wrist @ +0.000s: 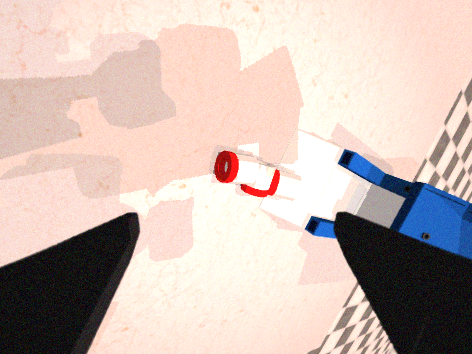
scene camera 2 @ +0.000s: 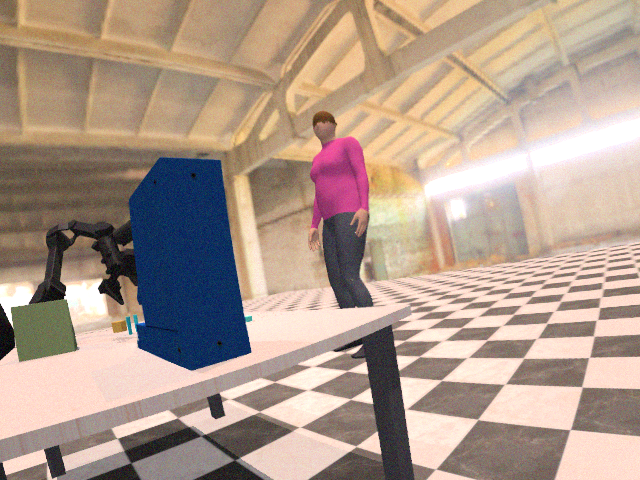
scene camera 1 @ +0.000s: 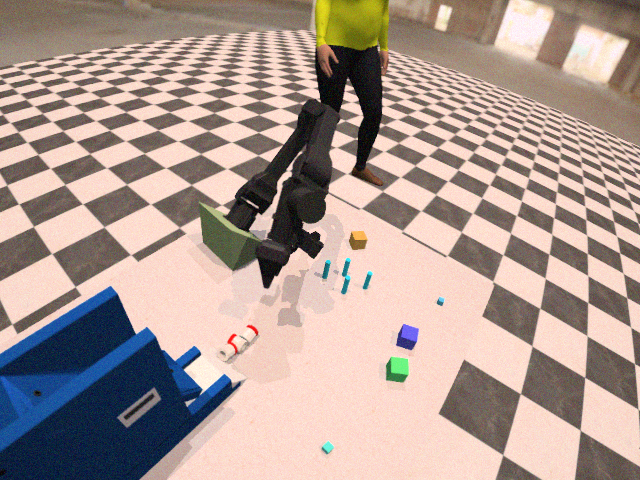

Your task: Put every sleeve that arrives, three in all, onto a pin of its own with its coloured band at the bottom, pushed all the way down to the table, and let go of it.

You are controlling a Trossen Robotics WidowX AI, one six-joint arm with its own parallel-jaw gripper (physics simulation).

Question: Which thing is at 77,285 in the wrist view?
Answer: My gripper.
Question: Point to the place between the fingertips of my gripper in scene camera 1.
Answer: At 270,281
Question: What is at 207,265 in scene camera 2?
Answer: A blue dispenser.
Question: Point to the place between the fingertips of my gripper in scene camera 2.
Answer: At 129,295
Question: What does my gripper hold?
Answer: Nothing.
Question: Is my gripper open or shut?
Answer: Open.
